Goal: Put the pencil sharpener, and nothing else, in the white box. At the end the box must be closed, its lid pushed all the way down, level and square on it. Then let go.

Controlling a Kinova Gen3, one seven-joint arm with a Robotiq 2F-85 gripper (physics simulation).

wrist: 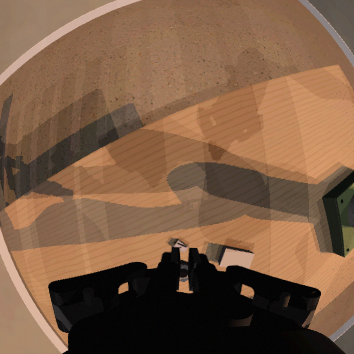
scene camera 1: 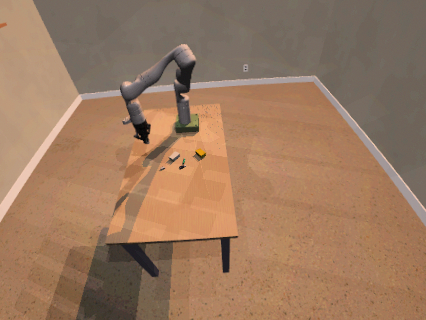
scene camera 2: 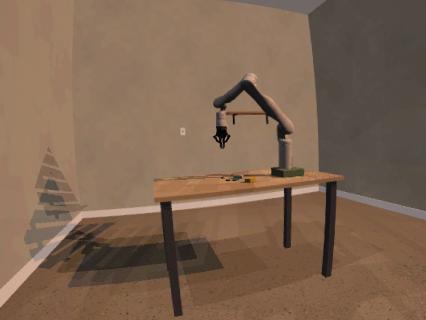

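Seen in the pictures: gripper, fingertip midpoint: (wrist: 183,257) (scene camera 1: 146,142) (scene camera 2: 222,148); arm's base, link origin: (scene camera 1: 185,121) (scene camera 2: 285,168).
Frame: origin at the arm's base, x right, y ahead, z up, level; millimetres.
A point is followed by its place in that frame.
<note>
The white box (scene camera 1: 174,156) {x 29, y 355, z -27 mm} (scene camera 2: 238,176) {x 11, y 348, z -35 mm} (wrist: 236,257) {x 38, y 344, z -26 mm} stands on the table. Its top looks plain and pale; whether a lid is fully down on it is too small to tell. A small grey metallic piece with a dark line, which looks like the pencil sharpener (scene camera 1: 162,168) {x 95, y 448, z -41 mm} (wrist: 179,244) {x 101, y 441, z -40 mm}, lies on the table a little apart from the box. My gripper (scene camera 1: 145,141) {x 148, y 423, z 158 mm} (scene camera 2: 222,146) {x 148, y 423, z 158 mm} (wrist: 183,257) {x 148, y 423, z 158 mm} points down, high above the table, off to the side of both. It is shut on a small grey thing, mostly hidden between the dark fingers.
A yellow block or box (scene camera 1: 200,153) {x -142, y 330, z -26 mm} (scene camera 2: 250,180) {x -172, y 323, z -36 mm} stands on the table (scene camera 1: 175,215) {x -40, y 775, z -51 mm} (scene camera 2: 185,190) {x -238, y 721, z -51 mm} near the white box. A small green and black thing (scene camera 1: 183,162) {x -35, y 397, z -41 mm} lies between them, towards the table's front. The arm's green base (scene camera 1: 187,124) {x -24, y 48, z 2 mm} (scene camera 2: 287,172) {x -103, y 36, z -17 mm} (wrist: 342,220) {x 1, y 69, z 1 mm} is farther back.
</note>
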